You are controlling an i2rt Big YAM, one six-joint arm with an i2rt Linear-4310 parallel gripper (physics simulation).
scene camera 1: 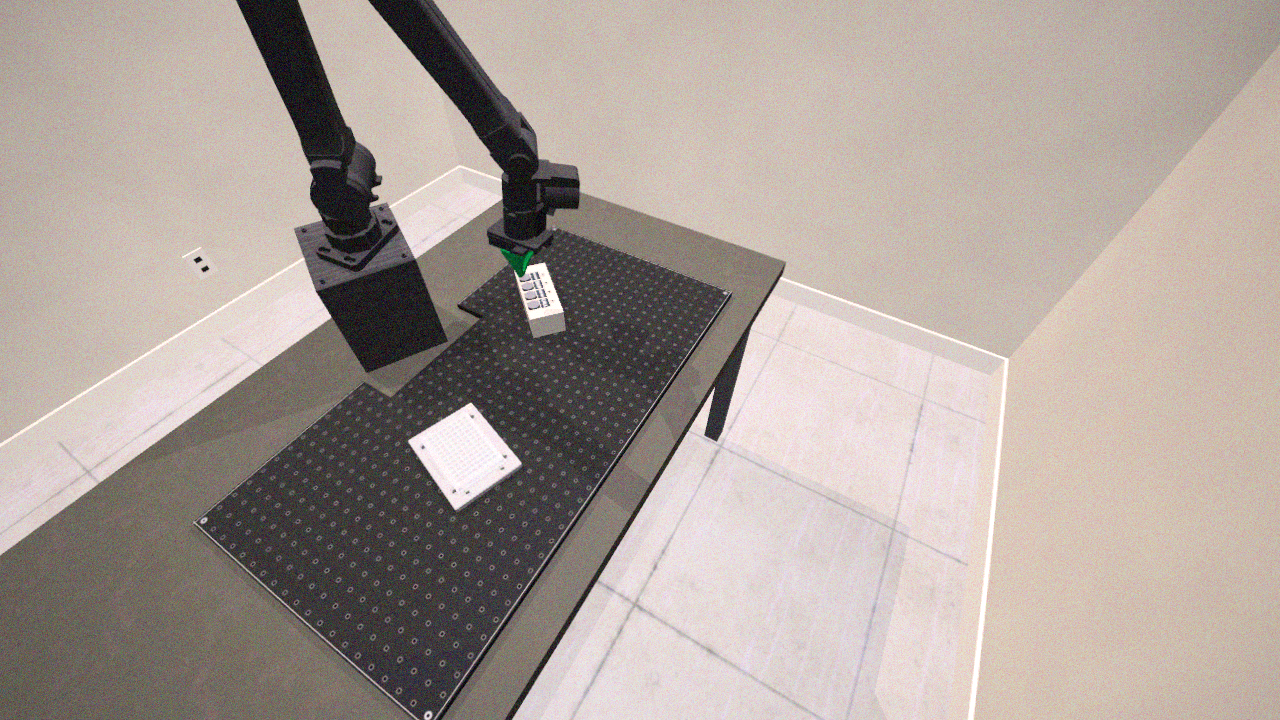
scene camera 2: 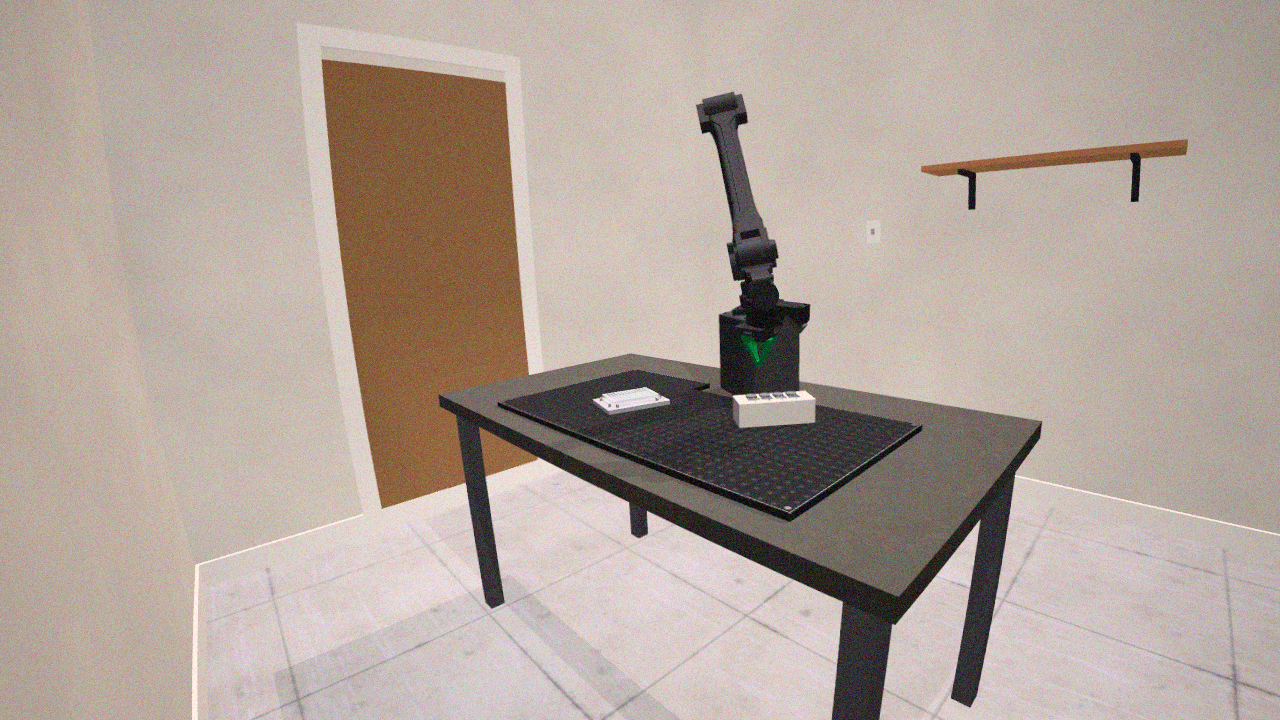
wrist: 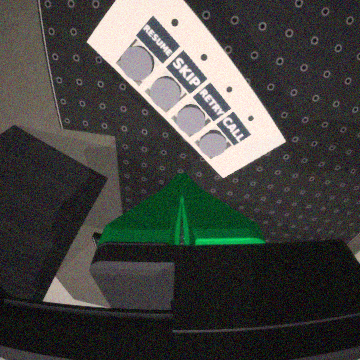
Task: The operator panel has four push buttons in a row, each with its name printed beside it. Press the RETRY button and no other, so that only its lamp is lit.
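Where they show: gripper, between the fingertips: point(scene camera 1: 521, 275) point(scene camera 2: 758, 366) point(wrist: 181, 181); arm's base, origin of its link: point(scene camera 1: 359, 242).
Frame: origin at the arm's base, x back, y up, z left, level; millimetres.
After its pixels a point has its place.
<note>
The operator panel point(scene camera 1: 548, 325) @(x -300, y -185, z 89 mm) point(scene camera 2: 774, 411) @(x -278, y -179, z 169 mm) point(wrist: 255, 142) @(x -300, y -158, z 108 mm) is a white box with four round grey buttons in a row. In the wrist view the names read RESUME, SKIP, RETRY and CALL. The RETRY button point(wrist: 191, 118) @(x -244, y -155, z 132 mm) is third, between the SKIP button point(wrist: 166, 91) @(x -225, y -155, z 154 mm) and the CALL button point(wrist: 213, 143) @(x -263, y -155, z 108 mm); the RESUME button point(wrist: 137, 62) @(x -206, y -155, z 177 mm) is at the far end. The RETRY lamp point(wrist: 229, 89) @(x -273, y -157, z 154 mm) and the other small lamps look dark. My gripper point(scene camera 1: 521, 274) @(x -241, y -95, z 115 mm) point(scene camera 2: 759, 364) @(x -241, y -95, z 115 mm) point(wrist: 181, 181) @(x -241, y -95, z 115 mm) is shut and empty, green fingertips together, pointing down above and beside the panel's button side, apart from it.
The panel stands on a black perforated mat point(scene camera 1: 393, 537) @(x -267, y -211, z -373 mm) point(scene camera 2: 716, 452) @(x -471, y -211, z 139 mm) on the dark table point(scene camera 1: 89, 591) @(x 101, y -224, z -591 mm) point(scene camera 2: 957, 465) @(x -300, y -224, z 536 mm). A white square plate point(scene camera 1: 465, 454) @(x -306, y -185, z -224 mm) point(scene camera 2: 631, 399) @(x -324, y -187, z -186 mm) lies on the mat. The arm's black base block point(scene camera 1: 384, 313) @(x -54, y -103, z -58 mm) point(scene camera 2: 783, 371) @(x -17, y -156, z 78 mm) point(wrist: 45, 200) @(x -65, y -139, z 40 mm) stands near the mat's notch.
</note>
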